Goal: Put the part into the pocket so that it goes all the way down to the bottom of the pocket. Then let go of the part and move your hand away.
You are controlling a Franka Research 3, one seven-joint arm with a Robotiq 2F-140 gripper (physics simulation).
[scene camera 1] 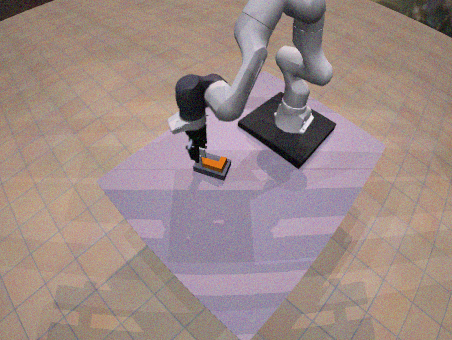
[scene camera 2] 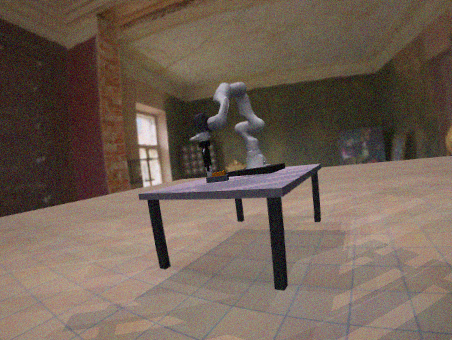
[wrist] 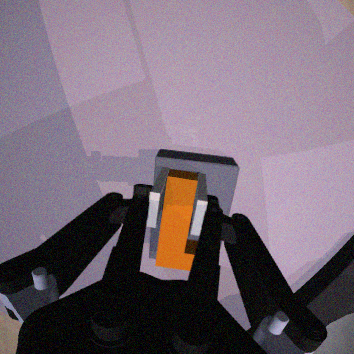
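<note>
The orange part (scene camera 1: 214, 163) (scene camera 2: 219, 173) (wrist: 176, 220) is long and has a small step at one end. It is at the pocket of the dark grey block (scene camera 1: 210, 172) (scene camera 2: 217, 179) (wrist: 221, 176), running along it, and its top stands above the block's rim. How deep its underside sits is hidden by the block's walls and the fingers. My gripper (scene camera 1: 202, 155) (scene camera 2: 209, 173) (wrist: 181, 183) points down over one end of the block and is shut on the orange part, with a pale fingertip pad on each long side in the wrist view.
The block rests on the lilac table (scene camera 1: 210, 285) (scene camera 2: 210, 188). The arm's black base plate (scene camera 1: 300, 152) (scene camera 2: 272, 168) stands on the same table, to the right of the block in scene camera 1. Shadows fall across the table top.
</note>
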